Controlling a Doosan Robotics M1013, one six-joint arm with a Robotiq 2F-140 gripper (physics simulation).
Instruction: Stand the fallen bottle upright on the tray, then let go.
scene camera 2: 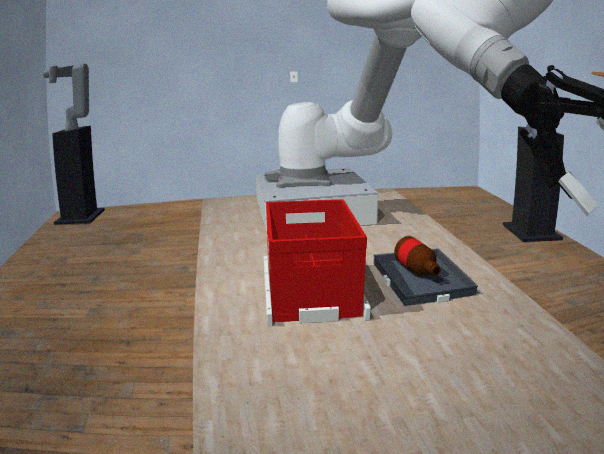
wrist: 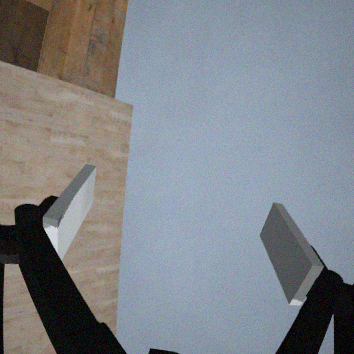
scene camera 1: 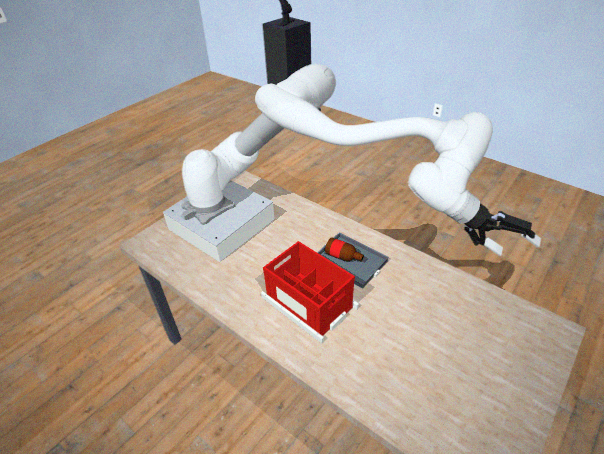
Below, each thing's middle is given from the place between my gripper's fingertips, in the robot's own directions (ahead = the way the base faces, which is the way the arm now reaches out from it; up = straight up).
I see the brown bottle (scene camera 2: 420,259) 590 mm behind my hand, 340 mm below it and 120 mm to the right of it.
